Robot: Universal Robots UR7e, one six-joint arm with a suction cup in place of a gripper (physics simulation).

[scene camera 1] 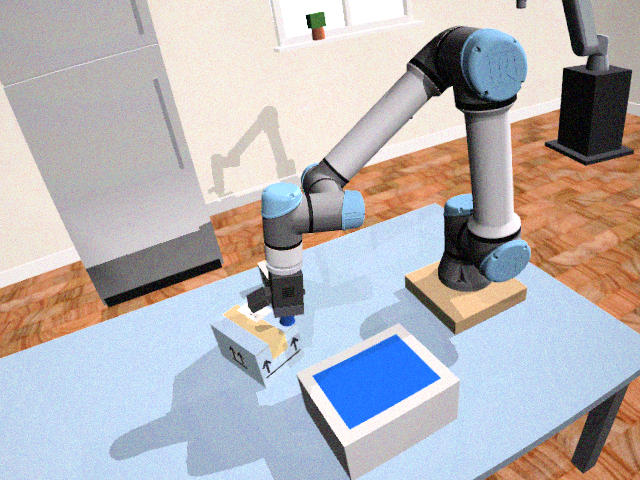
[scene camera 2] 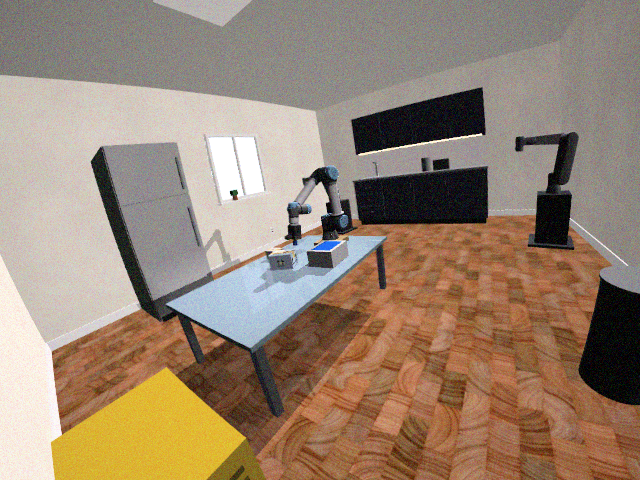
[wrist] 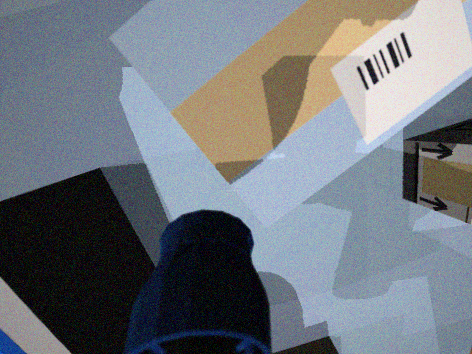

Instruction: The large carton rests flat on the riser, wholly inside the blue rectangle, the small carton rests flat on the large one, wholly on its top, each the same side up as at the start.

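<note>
The large carton stands upright on the table, left of the riser. It is grey with tan tape and a barcode label on top; the tape and label show in the wrist view. My suction cup is low over the carton's back right corner and holds nothing; I cannot tell whether it touches. The small carton is mostly hidden behind my wrist. The white riser carries the blue rectangle, which is bare.
The arm's wooden base sits at the back right of the pale blue table. A grey fridge stands behind the table on the left. A yellow box is on the floor far in front.
</note>
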